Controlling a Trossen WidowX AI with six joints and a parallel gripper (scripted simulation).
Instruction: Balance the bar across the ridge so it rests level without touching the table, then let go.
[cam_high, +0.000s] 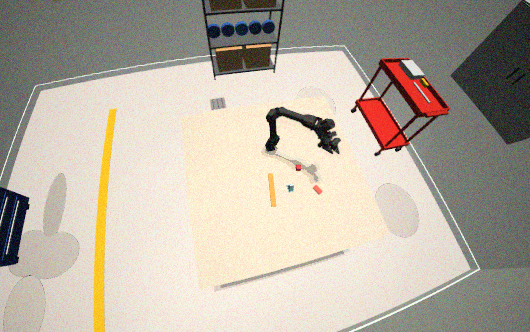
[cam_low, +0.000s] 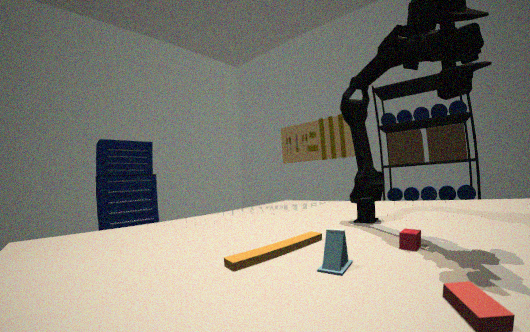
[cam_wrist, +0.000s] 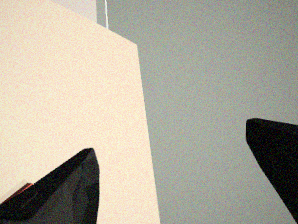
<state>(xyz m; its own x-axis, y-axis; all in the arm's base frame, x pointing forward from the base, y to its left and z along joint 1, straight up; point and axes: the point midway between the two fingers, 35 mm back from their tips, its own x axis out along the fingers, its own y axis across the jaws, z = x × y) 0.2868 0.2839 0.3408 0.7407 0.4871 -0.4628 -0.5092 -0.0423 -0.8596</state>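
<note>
Now: the orange bar 380 mm to the right of my gripper tip, 320 mm below it and 30 mm ahead of it. From my gripper tip the other things lie so: red cube (310 mm below, 150 mm to the right, 90 mm behind); then flat red block (320 mm below, 100 mm ahead, 60 mm to the right).
</note>
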